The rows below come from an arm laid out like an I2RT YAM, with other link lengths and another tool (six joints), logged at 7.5 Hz.
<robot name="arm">
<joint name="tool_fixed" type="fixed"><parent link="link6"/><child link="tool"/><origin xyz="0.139 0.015 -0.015" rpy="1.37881 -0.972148 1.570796"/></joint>
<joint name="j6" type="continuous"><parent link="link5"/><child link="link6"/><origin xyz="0.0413 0 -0.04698" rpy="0 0 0"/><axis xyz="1 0 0"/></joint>
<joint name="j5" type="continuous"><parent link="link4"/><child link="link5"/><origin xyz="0.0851 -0.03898 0.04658" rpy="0 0 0"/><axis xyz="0 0 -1"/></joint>
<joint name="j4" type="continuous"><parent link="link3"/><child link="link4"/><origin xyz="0.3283 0.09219 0.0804" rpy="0 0 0"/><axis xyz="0 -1 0"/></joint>
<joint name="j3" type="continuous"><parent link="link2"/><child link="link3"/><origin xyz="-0.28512 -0.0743 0" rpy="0 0 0"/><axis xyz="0 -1 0"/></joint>
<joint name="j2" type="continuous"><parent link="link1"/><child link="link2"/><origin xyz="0.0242 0.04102 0.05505" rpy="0 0 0"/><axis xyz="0 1 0"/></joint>
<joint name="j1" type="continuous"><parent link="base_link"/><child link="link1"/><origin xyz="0 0 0.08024" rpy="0 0 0"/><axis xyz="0 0 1"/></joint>
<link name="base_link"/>
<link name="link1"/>
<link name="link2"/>
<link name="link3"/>
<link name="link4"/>
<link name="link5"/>
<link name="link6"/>
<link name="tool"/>
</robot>
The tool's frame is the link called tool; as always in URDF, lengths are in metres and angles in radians. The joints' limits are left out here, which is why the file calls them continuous.
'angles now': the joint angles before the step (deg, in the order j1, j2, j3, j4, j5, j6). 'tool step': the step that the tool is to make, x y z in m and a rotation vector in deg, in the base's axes. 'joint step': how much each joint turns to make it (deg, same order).
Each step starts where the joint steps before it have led.
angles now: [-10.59 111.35 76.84 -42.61 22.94 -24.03]
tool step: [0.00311 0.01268 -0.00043 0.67 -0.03 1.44]
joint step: [1.31 0.01 0.07 -0.16 -0.68 0.03]
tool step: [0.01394 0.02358 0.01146 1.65 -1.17 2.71]
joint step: [2.34 -0.01 2.27 -1.37 -1.84 0.06]
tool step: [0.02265 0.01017 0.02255 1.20 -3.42 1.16]
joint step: [0.90 -0.02 3.74 -0.55 -1.59 0.17]
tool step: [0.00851 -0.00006 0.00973 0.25 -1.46 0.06]
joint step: [-0.05 0.00 1.50 -0.09 -0.42 0.02]
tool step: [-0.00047 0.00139 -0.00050 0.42 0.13 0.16]
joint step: [0.00 0.00 0.00 -0.17 -0.43 -0.02]
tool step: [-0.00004 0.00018 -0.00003 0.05 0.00 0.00]
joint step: [0.00 -0.01 0.00 -0.01 -0.05 0.02]
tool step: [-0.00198 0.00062 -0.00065 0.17 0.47 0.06]
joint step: [0.00 0.01 0.01 -0.48 -0.13 -0.02]
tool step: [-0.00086 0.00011 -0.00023 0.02 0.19 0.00]
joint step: [0.00 0.00 -0.01 -0.19 0.00 0.00]
